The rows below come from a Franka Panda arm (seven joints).
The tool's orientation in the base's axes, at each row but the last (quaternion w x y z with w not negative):
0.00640, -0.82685, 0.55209, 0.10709
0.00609, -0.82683, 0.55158, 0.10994
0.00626, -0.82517, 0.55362, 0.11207
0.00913, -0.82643, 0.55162, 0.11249
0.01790, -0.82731, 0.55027, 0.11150
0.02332, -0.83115, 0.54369, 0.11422
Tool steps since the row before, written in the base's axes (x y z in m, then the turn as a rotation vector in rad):
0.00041, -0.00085, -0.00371, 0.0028, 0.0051, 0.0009
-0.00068, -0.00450, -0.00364, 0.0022, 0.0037, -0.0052
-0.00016, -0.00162, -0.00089, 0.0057, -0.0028, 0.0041
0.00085, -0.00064, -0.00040, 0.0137, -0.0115, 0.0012
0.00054, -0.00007, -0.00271, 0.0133, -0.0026, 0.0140
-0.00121, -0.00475, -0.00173, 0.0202, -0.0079, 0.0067
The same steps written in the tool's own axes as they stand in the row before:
0.00161, -0.00044, 0.00345, -0.0038, -0.0045, -0.0007
0.00453, 0.00198, 0.00308, -0.0016, -0.0040, 0.0052
0.00159, 0.00067, 0.00068, 0.0038, -0.0037, -0.0054
0.00097, -0.00057, 0.00015, 0.0152, -0.0079, -0.0052
0.00082, -0.00072, 0.00254, 0.0044, -0.0098, -0.0162
0.00418, 0.00289, 0.00111, 0.0134, -0.0146, -0.0111

